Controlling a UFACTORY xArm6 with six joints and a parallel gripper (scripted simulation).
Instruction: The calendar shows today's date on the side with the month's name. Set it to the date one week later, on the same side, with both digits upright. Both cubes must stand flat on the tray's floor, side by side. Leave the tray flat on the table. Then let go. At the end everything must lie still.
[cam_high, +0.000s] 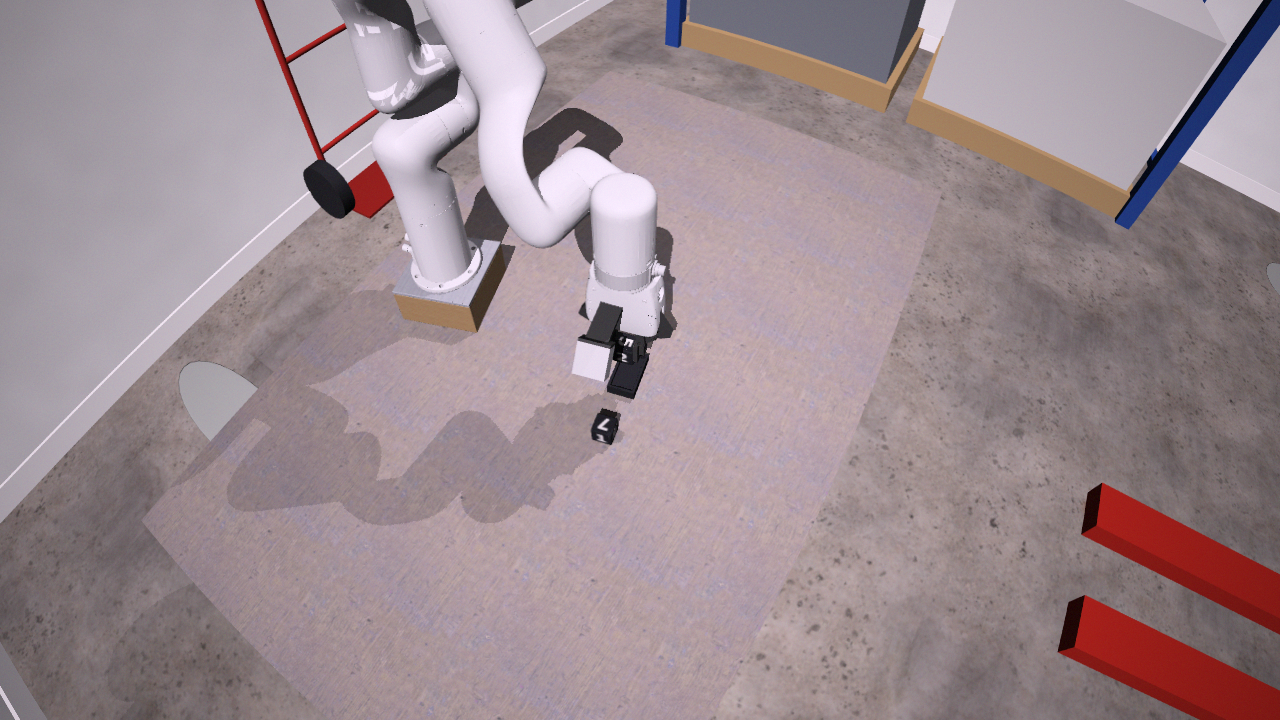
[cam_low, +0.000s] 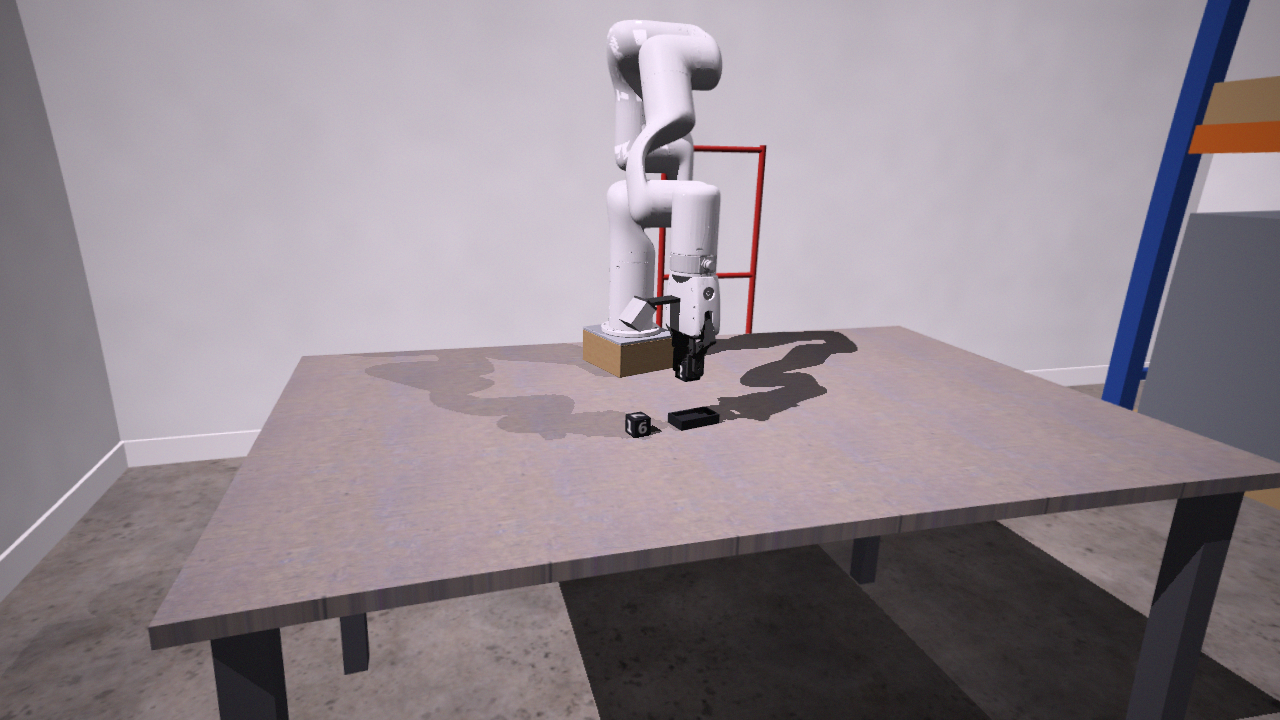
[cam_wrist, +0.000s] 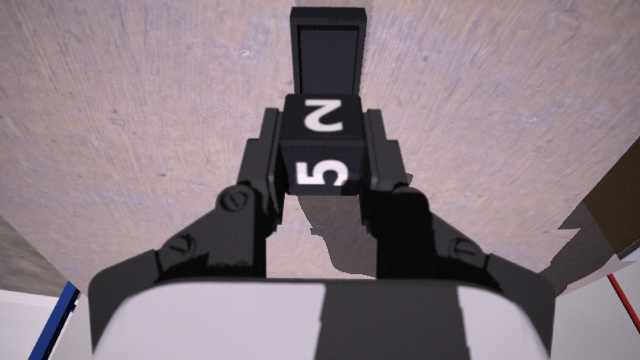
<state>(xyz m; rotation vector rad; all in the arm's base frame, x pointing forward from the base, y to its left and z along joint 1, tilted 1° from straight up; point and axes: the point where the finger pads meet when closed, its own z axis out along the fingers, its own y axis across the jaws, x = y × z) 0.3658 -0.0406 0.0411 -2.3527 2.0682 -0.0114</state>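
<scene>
My hand is 10 mm past the black tray, 20 mm to the right of it and 100 mm above it.
</scene>
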